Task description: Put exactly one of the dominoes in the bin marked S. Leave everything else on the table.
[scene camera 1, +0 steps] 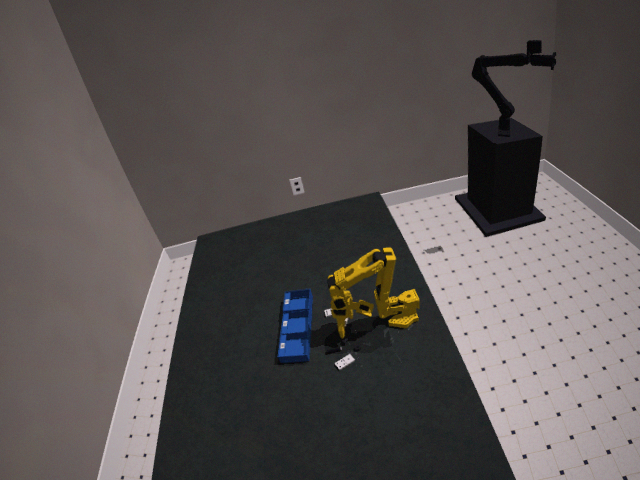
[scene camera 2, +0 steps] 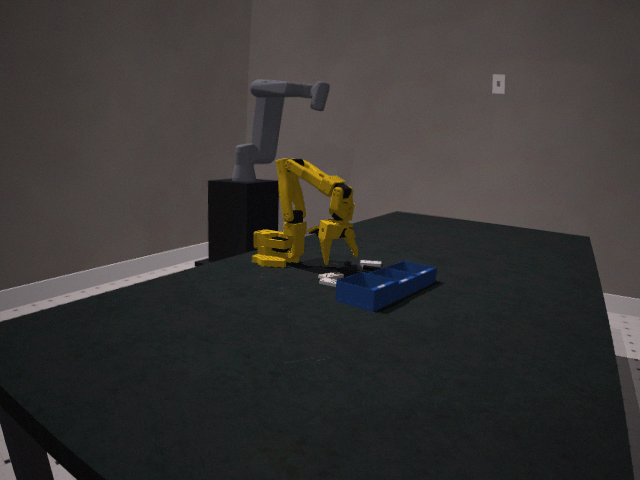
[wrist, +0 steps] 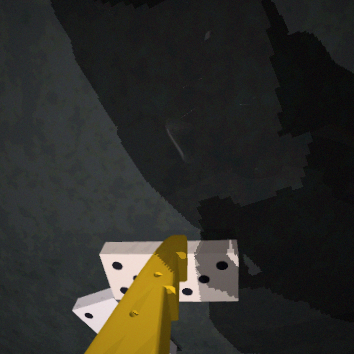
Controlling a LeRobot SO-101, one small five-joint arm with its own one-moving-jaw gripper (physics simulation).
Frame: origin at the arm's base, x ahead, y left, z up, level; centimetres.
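Seen in the pictures: hand, tool point: [scene camera 1: 351, 318] [scene camera 2: 327, 263] [wrist: 186, 251]; arm's base, link origin: [scene camera 1: 394, 315] [scene camera 2: 283, 263].
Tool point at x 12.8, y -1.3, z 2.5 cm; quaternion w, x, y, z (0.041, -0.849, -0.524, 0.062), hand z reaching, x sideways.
Pixels of each thing's middle, then the offset from my tool point to it. Level surfaces: height alone.
- white domino, body centre: [wrist: 171, 272] [scene camera 2: 331, 276] dy -2.1, dx +2.3, dz -2.1 cm
- second domino, body centre: [wrist: 127, 330] [scene camera 2: 332, 282] dy -6.1, dx +4.9, dz -2.1 cm
- blue three-compartment bin, body centre: [scene camera 2: 390, 281] [scene camera 1: 296, 324] dy -2.9, dx +16.4, dz -0.5 cm
- dark table, surface height: dz -2.5 cm
My gripper [scene camera 1: 343, 333] [scene camera 2: 341, 259] is open and empty, pointing down low over the table. In the wrist view one notched jaw [wrist: 145, 305] shows, drawn across a white domino [wrist: 220, 282] with black pips. A second domino [wrist: 93, 313] lies at an angle against its lower left, partly hidden. Near the gripper in scene view 1, a domino [scene camera 1: 328, 312] is partly covered by the arm; white dominoes [scene camera 2: 329, 280] show there in scene view 2. Another domino [scene camera 1: 344, 361] [scene camera 2: 371, 263] lies apart. The blue three-compartment bin [scene camera 1: 294, 357] [scene camera 2: 356, 297] has white labels, too small to read.
A dark, thin object [scene camera 1: 333, 350] lies near the separate domino. The yellow arm's base [scene camera 1: 403, 310] [scene camera 2: 271, 250] stands on the dark table [scene camera 1: 248, 413] [scene camera 2: 258, 413]. A black pedestal [scene camera 1: 504, 180] [scene camera 2: 227, 222] with another arm stands beyond the table.
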